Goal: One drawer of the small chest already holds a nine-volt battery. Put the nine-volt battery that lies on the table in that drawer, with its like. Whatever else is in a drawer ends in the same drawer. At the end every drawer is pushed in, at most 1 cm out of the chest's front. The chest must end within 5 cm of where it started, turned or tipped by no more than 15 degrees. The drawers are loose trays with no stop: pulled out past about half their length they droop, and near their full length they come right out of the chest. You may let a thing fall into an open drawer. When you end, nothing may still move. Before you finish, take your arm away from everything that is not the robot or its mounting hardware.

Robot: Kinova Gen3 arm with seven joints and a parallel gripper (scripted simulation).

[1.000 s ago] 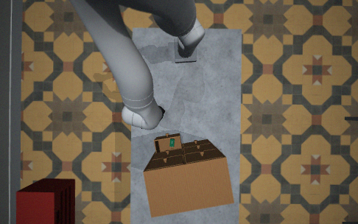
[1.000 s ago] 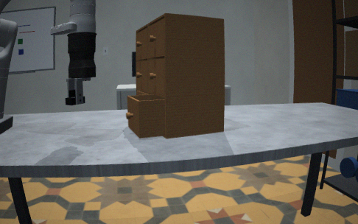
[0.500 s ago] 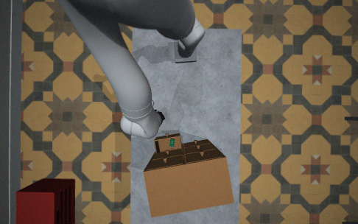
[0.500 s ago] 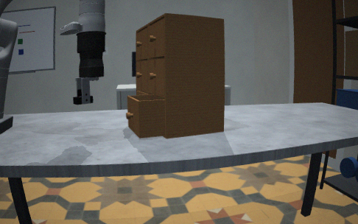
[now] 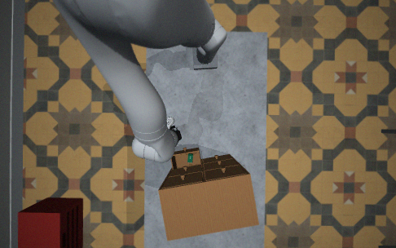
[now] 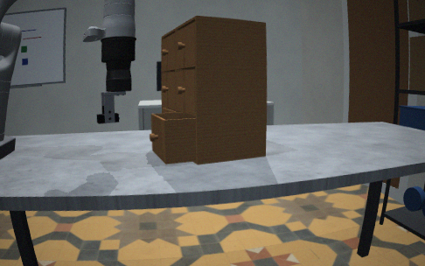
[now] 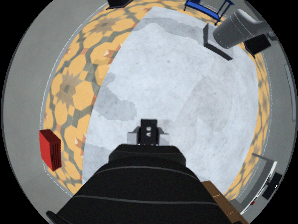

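Now: the green nine-volt battery 170 mm ahead of my hand, 100 mm below it and 70 mm to the left of it. Also, from my hand: black nine-volt battery (10 mm below, 10 mm ahead).
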